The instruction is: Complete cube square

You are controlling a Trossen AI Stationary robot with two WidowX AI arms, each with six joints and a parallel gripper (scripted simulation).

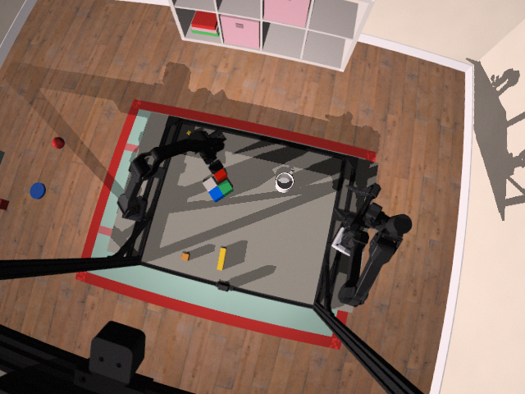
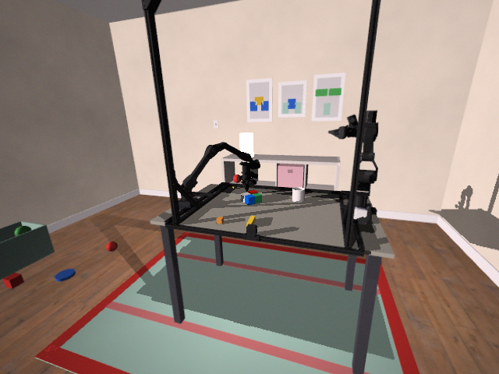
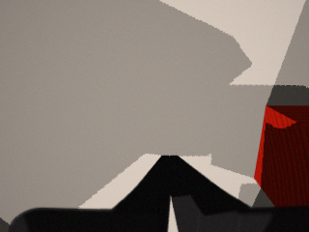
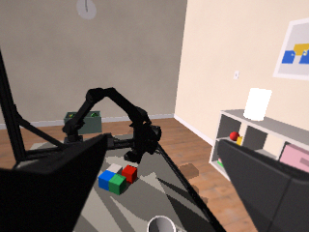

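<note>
Now: the red cube 6 cm behind my left hand, 6 cm to the right of it and 3 cm below it. The rest, counted from my left hand: green cube (13 cm behind, 10 cm to the right, 3 cm below); then blue cube (16 cm behind, 6 cm to the right, 3 cm below); then white cube (13 cm behind, 2 cm to the right, 3 cm below).
</note>
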